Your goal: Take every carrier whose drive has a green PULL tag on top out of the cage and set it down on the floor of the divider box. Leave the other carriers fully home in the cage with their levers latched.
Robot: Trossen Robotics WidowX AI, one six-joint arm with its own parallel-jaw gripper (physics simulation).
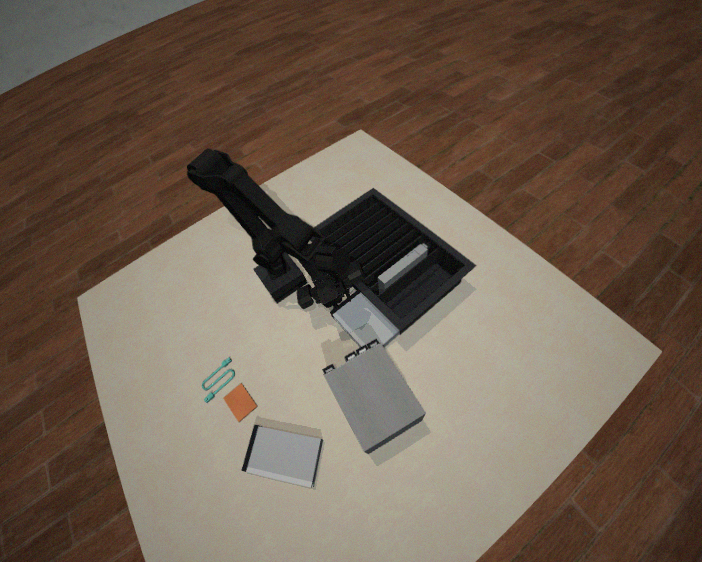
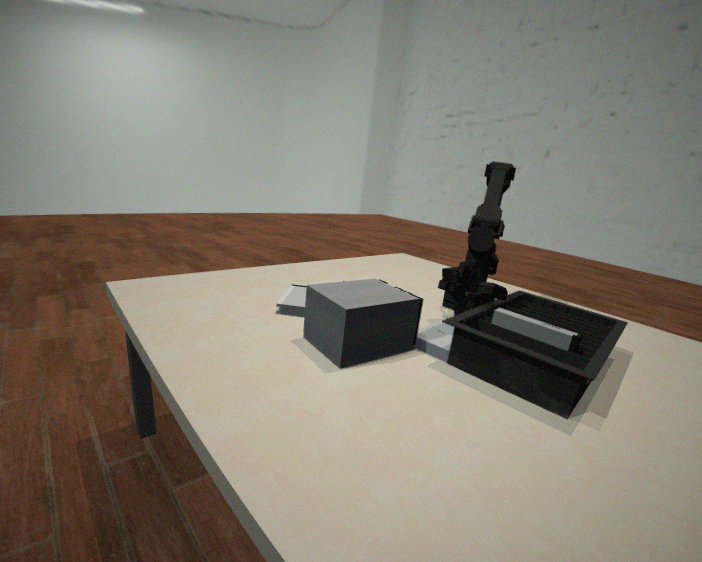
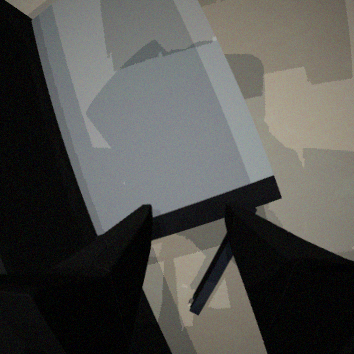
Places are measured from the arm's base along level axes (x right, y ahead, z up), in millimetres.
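Pixels of known places: gripper, between the fingertips: (image 1: 343,303) (image 3: 188,211); arm's base, origin of its link: (image 1: 277,267).
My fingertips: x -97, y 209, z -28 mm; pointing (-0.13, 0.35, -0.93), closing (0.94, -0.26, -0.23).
Observation:
For each thing: its top centre in the pictures, then the offset to it from my fingertips. "pt": a spot on its surface instead.
- grey cage, centre of its top: (image 2: 365,291) (image 1: 371,390) dx +86, dy +256, dz +87 mm
- black divider box, centre of its top: (image 2: 546,321) (image 1: 385,248) dx -178, dy -42, dz +60 mm
- third silver carrier, centre of its top: (image 1: 280,454) (image 2: 304,295) dx +336, dy +235, dz -5 mm
- orange square, a spot on its surface: (image 1: 240,402) pt dx +373, dy +60, dz -27 mm
- teal cable, centre of its top: (image 1: 217,379) dx +401, dy -33, dz -23 mm
The grey cage (image 1: 377,398) (image 2: 383,292) stands with its front toward the arm; several dark carrier fronts show at that edge. A silver carrier (image 1: 403,268) (image 2: 532,329) stands on edge in the black divider box (image 1: 433,235) (image 2: 515,374). Another silver carrier (image 1: 361,316) (image 2: 436,339) (image 3: 165,120) lies flat between box and cage, close beside the box wall. Its dark lever (image 3: 215,282) is swung out from its black front. My gripper (image 3: 188,211) is partly open at that black front, with the lever beside the right fingertip and nothing gripped. No green tag can be made out.
A third silver carrier (image 1: 285,455) (image 2: 291,297) lies flat on the table left of the cage. An orange square (image 1: 240,402) and a teal cable (image 1: 217,380) lie near it. The box wall rises close beside the gripper.

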